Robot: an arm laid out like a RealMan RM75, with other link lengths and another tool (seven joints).
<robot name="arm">
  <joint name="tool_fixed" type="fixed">
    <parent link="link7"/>
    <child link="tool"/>
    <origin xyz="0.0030 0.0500 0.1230" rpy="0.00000 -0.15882 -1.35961"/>
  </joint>
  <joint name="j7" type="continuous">
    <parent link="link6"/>
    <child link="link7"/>
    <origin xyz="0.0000 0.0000 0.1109"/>
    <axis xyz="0 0 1"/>
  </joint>
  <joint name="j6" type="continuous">
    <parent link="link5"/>
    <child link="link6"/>
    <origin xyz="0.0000 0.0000 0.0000"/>
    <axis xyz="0 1 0"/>
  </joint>
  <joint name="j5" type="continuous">
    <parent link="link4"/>
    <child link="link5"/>
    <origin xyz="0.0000 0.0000 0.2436"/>
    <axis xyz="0 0 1"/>
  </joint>
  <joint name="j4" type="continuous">
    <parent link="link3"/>
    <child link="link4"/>
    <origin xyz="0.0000 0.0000 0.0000"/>
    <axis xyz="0 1 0"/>
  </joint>
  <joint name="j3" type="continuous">
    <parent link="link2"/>
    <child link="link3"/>
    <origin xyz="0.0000 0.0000 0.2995"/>
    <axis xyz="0 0 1"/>
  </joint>
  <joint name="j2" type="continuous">
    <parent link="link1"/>
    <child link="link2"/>
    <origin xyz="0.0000 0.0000 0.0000"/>
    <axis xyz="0 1 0"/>
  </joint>
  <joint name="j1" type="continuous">
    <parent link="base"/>
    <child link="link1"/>
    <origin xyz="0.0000 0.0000 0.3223"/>
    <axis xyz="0 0 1"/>
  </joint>
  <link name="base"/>
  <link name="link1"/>
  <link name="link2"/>
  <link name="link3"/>
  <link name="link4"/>
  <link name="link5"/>
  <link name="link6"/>
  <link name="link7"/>
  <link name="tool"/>
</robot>
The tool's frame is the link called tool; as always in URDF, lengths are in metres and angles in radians. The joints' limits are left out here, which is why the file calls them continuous.
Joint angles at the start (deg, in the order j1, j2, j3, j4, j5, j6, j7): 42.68 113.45 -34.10 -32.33 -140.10 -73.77 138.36
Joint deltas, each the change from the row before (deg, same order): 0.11 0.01 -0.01 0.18 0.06 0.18 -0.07; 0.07 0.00 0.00 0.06 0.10 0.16 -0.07; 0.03 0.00 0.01 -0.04 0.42 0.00 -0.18; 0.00 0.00 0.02 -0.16 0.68 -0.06 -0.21; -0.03 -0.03 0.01 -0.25 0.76 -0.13 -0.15; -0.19 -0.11 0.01 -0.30 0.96 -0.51 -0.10; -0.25 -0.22 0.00 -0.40 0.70 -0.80 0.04; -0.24 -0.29 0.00 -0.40 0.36 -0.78 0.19; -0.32 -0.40 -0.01 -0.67 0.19 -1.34 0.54; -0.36 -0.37 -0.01 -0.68 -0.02 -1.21 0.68; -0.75 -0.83 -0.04 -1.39 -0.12 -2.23 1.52; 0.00 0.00 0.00 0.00 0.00 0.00 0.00; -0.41 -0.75 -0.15 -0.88 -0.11 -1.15 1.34; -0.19 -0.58 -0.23 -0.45 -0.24 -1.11 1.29
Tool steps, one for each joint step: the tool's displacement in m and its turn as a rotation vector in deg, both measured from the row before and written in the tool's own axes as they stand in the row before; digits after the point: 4 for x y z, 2 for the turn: -0.0005 -0.0003 0.0009 0.03 -0.04 -0.05; -0.0005 -0.0008 0.0004 0.13 -0.04 -0.09; -0.0017 -0.0011 -0.0001 0.22 -0.36 -0.14; -0.0027 -0.0019 -0.0005 0.38 -0.57 -0.17; -0.0029 -0.0024 -0.0011 0.45 -0.61 -0.14; -0.0030 -0.0016 -0.0024 0.34 -0.85 0.07; -0.0021 -0.0011 -0.0037 0.11 -0.65 0.11; -0.0009 -0.0010 -0.0042 0.01 -0.32 0.15; -0.0011 -0.0005 -0.0060 -0.28 -0.28 0.34; 0.0001 -0.0002 -0.0059 -0.27 -0.03 0.47; 0.0012 -0.0011 -0.0126 -0.34 0.23 1.03; 0.0000 0.0000 0.0000 0.00 0.00 0.00; 0.0013 -0.0031 -0.0092 0.08 0.51 0.79; 0.0006 -0.0007 -0.0059 -0.41 0.41 0.91
